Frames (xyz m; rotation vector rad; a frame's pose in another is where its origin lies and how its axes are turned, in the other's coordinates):
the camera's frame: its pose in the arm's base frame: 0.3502 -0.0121 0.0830 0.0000 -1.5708 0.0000
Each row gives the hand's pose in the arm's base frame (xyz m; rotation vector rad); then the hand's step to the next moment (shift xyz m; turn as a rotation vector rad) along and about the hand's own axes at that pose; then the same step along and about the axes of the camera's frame.
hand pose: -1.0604 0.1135 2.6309 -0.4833 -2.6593 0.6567
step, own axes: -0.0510 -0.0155 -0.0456 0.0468 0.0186 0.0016
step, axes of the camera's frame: 0.0323 -0.0164 -0.0600 0.0015 0.0338 0.0373
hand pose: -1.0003 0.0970 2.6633 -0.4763 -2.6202 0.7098
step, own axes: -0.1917 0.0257 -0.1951 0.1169 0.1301 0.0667
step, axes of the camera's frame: 0.0900 0.0210 -0.2587 -0.0913 0.1272 0.1026
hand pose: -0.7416 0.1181 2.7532 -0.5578 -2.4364 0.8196
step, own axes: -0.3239 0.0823 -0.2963 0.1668 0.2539 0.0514
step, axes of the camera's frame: 0.0448 0.0213 -0.4439 -0.1441 0.2507 0.1064
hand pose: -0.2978 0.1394 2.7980 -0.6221 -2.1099 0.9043
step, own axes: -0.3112 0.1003 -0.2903 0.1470 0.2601 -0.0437
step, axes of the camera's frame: -0.0765 -0.0265 -0.4297 -0.1125 0.2796 0.0190
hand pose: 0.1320 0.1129 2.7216 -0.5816 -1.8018 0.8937
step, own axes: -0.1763 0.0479 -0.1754 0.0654 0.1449 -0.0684
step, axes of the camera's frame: -0.0983 -0.0447 -0.2291 -0.0621 0.1574 -0.0364
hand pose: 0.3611 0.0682 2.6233 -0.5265 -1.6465 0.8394
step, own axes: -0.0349 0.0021 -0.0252 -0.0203 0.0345 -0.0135
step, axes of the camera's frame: -0.0219 -0.0178 -0.0326 -0.0381 0.0108 -0.0147
